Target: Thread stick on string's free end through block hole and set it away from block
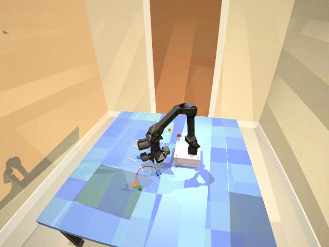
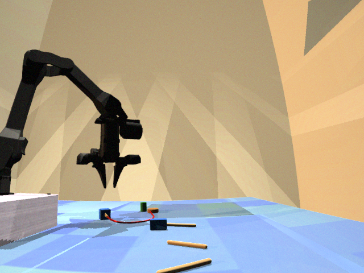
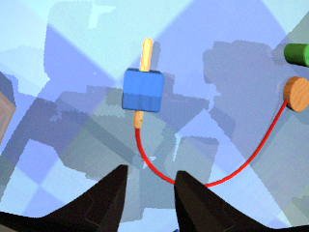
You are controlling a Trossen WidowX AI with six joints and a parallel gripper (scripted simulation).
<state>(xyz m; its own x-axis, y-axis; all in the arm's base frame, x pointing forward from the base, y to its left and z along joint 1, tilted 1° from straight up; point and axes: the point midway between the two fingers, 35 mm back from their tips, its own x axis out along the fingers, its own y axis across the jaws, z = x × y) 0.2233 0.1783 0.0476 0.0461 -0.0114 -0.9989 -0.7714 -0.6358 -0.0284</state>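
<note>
Now: gripper tip 8 cm above the thin wooden stick, 2 cm past it and 1 cm to the right of it. The rest, counted from my gripper tip: blue brick (17 cm ahead, 9 cm to the right, 8 cm below); then green cylinder (17 cm to the left, 8 cm below, 6 cm ahead); then round button (14 cm to the left, 10 cm ahead, 9 cm below).
</note>
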